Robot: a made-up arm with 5 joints.
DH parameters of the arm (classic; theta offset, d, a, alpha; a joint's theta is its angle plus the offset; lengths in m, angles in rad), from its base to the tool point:
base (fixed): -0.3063 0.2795 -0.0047 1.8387
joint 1: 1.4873 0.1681 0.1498 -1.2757
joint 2: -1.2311 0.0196 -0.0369 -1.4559
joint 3: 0 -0.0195 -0.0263 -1.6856
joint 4: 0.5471 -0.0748 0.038 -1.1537
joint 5: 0 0.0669 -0.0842 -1.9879
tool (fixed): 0.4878 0.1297 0 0
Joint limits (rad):
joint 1: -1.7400..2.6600
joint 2: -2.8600..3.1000
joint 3: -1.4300..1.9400
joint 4: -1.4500..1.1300
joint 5: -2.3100..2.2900
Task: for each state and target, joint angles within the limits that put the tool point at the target. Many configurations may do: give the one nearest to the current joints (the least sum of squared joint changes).
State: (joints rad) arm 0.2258 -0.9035 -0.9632 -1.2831 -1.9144
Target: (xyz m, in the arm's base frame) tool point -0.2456 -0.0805 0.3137
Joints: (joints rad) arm 0.1409 -0.7349 -1.0904 -0.3002 -2.0256
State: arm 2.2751 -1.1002 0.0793 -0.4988 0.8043
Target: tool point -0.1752 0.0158 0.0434
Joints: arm 1.9113 -1.0931 0.4110 -0.4415 0.8994
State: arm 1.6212 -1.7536 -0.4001 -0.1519 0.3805
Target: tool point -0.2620 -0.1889 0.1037
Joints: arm 2.0677 -2.3482 -0.1656 0.6794 1.1178
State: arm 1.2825 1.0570 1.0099 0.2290 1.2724
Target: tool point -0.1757 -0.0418 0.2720
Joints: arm 0.9368 0.5697 0.7581 0.5365 1.4652
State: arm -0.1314 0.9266 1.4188 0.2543 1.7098
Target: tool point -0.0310 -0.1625 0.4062
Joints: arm -0.7070 0.7129 1.5647 0.4364 1.5209
